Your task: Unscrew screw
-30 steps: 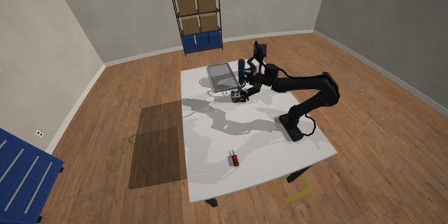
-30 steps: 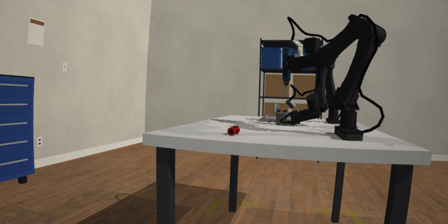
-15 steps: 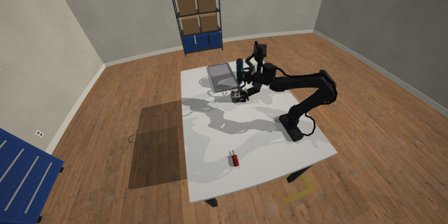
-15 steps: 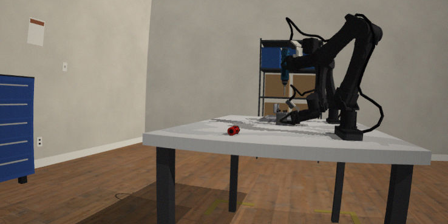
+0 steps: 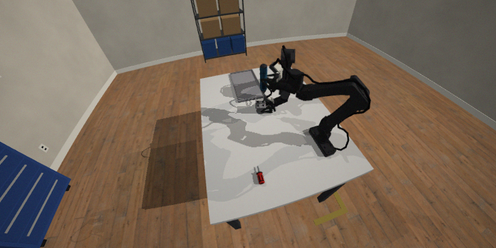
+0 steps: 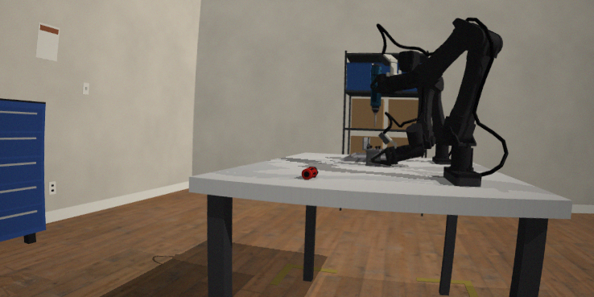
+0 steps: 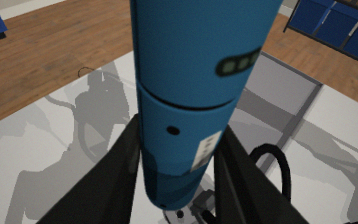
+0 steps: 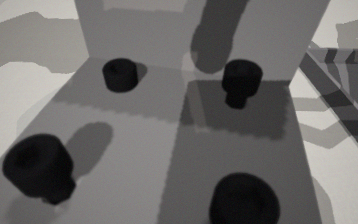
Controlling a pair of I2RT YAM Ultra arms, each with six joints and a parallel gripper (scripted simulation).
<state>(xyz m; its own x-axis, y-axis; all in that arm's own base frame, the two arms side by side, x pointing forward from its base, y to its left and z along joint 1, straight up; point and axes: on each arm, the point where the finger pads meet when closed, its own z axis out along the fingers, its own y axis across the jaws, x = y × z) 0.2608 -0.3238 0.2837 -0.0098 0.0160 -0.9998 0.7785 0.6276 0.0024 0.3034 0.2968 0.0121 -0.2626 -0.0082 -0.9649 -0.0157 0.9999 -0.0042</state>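
Right now the joint module is 1 cm above my right hand. From my right hand the other things lie so: bit 1 cm behind, 5 cm to the left, 15 cm above; then flat grey tray 4 cm ahead, 34 cm to the right, 2 cm below; then grey bracket 5 cm above.
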